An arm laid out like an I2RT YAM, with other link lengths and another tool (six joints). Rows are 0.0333 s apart.
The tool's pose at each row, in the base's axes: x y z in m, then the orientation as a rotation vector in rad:
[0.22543, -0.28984, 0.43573, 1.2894, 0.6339, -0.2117]
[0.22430, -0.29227, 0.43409, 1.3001, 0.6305, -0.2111]
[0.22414, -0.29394, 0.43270, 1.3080, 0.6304, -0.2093]
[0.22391, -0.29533, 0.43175, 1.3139, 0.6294, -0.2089]
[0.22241, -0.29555, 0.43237, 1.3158, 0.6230, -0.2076]
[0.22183, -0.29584, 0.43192, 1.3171, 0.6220, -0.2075]
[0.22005, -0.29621, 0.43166, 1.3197, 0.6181, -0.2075]
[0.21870, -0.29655, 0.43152, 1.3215, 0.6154, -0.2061]
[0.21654, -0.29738, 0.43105, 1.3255, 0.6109, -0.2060]
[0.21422, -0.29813, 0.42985, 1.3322, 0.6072, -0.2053]
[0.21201, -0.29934, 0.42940, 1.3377, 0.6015, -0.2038]
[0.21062, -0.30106, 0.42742, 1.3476, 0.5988, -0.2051]
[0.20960, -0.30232, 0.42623, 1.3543, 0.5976, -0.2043]
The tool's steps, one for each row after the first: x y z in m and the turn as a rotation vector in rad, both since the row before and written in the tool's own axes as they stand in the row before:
[-0.00050, -0.00260, 0.00169, 0.0097, 0.0000, 0.0047]
[0.00029, -0.00169, 0.00134, 0.0068, 0.0025, 0.0030]
[0.00005, -0.00128, 0.00112, 0.0054, 0.0007, 0.0021]
[-0.00160, -0.00027, -0.00019, 0.0012, -0.0036, 0.0049]
[-0.00029, -0.00073, 0.00004, 0.0012, -0.0004, 0.0009]
[-0.00140, -0.00117, -0.00023, 0.0023, -0.0023, 0.0028]
[-0.00110, -0.00085, -0.00011, 0.0012, -0.0009, 0.0029]
[-0.00170, -0.00164, 0.00008, 0.0036, -0.0024, 0.0035]
[-0.00144, -0.00230, -0.00012, 0.0059, -0.0009, 0.0040]
[-0.00184, -0.00173, 0.00045, 0.0045, -0.0022, 0.0054]
[-0.00047, -0.00275, 0.00102, 0.0096, -0.0006, 0.0027]
[-0.00049, -0.00178, 0.00079, 0.0060, 0.0009, 0.0026]

